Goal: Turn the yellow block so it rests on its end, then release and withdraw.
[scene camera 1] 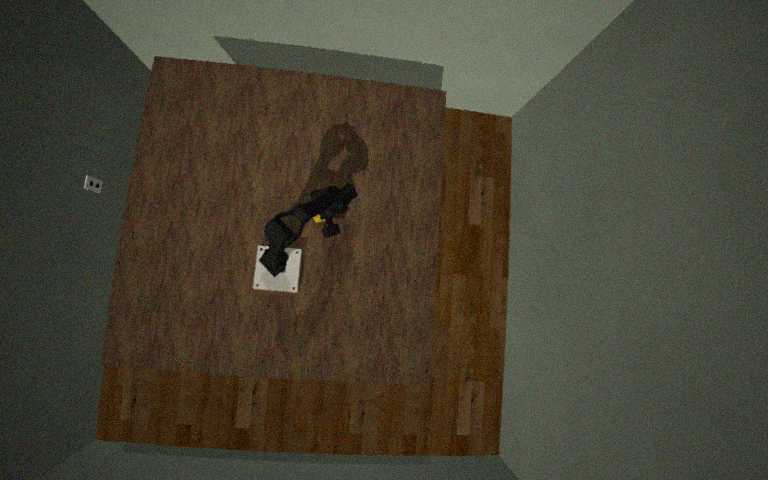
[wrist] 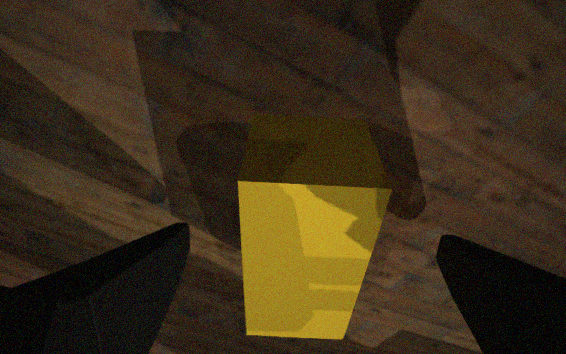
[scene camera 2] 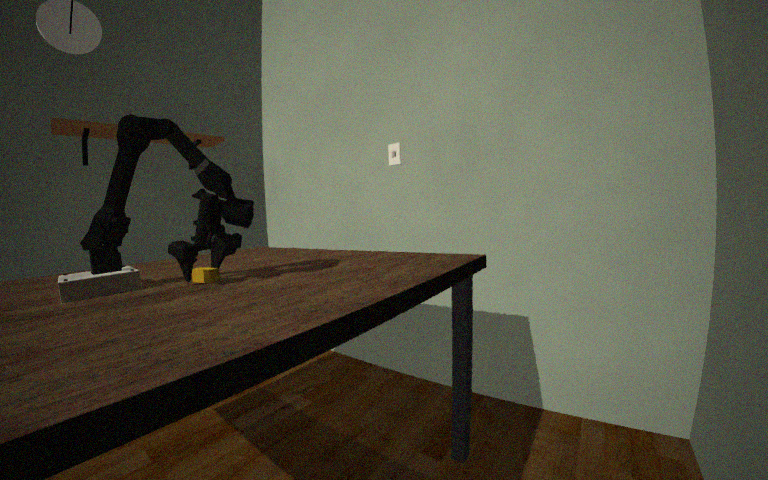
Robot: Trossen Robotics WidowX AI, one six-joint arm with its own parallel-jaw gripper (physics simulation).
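The yellow block (scene camera 1: 318, 218) (scene camera 2: 205, 275) (wrist: 300, 220) lies on its long side on the table. In the wrist view its broad upper face is lit in patches and its far end face is in shadow. My gripper (scene camera 2: 201, 271) (wrist: 315, 241) is open and empty, pointing down with its fingertips low near the table. In the wrist view one finger is on each side of the block, with a gap on both sides. In scene camera 1 the arm hides part of the block and one finger.
The wooden table (scene camera 1: 198, 141) (scene camera 2: 317, 288) bears the arm's white base plate (scene camera 1: 290, 283) (scene camera 2: 100, 284), close to the block. The table's edge and a leg (scene camera 2: 461, 367) show in scene camera 2. A shelf (scene camera 2: 67, 127) is on the wall behind the arm.
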